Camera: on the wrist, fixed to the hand. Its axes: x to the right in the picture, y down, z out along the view.
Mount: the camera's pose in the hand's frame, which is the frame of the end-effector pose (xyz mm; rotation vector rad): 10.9 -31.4 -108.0 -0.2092 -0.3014 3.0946
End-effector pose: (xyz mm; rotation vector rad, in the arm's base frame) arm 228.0 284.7 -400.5 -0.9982 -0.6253 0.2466
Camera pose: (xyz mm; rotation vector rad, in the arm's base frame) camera 298.2 196.8 -411.6 0.9749 -1.0686 -2.4099
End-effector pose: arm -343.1 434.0 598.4 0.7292 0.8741 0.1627
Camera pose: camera -421.6 470.6 525.8 -1.1477 1.3283 -2.5990
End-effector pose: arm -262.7 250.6 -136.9 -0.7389 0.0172 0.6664
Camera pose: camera -213.3 171.7 -201.0 0.0638 -0.6425 -2.3847
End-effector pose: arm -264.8 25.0 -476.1 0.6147 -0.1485 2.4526
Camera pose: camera -297.0 82.5 -567.9 -0.0343 0.6648 -0.5853
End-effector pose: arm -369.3 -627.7 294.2 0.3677 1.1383 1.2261
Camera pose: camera -443.1 -665.3 217.3 -1.2475 0.6235 -1.6555
